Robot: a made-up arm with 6 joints.
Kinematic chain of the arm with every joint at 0, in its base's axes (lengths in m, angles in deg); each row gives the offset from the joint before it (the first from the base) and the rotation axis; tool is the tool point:
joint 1: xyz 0 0 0.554 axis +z
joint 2: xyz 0 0 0 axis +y
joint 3: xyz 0 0 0.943 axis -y
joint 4: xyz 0 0 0 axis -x
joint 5: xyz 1.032 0 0 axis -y
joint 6: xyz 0 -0.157 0 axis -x
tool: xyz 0 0 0
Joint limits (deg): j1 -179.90..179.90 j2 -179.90..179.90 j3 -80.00..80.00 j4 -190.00..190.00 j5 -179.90..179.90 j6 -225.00..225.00
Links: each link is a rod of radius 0.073 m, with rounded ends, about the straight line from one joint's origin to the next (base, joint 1, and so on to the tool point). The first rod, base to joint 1, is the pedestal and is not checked.
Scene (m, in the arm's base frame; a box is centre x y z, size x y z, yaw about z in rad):
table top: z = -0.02
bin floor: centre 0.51 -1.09 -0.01 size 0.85 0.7 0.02 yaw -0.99
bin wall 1: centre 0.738 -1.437 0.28 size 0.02 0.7 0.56 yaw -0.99
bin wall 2: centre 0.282 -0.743 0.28 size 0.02 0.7 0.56 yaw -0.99
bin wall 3: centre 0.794 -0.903 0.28 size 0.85 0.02 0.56 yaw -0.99
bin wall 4: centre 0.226 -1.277 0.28 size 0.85 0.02 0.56 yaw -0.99
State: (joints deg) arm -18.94 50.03 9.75 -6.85 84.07 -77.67
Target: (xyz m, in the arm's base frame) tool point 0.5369 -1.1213 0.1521
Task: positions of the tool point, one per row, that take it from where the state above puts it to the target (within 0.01 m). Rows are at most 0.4 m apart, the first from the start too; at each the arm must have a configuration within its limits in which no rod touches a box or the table.
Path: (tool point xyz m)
1: 1.1314 -0.8820 0.6229
2: 0.8450 -1.0476 0.7513
3: 0.5368 -1.1213 0.8614
4: 0.5610 -1.1585 0.6279
5: 0.5611 -1.1588 0.3888
6: 0.5369 -1.1213 0.1520

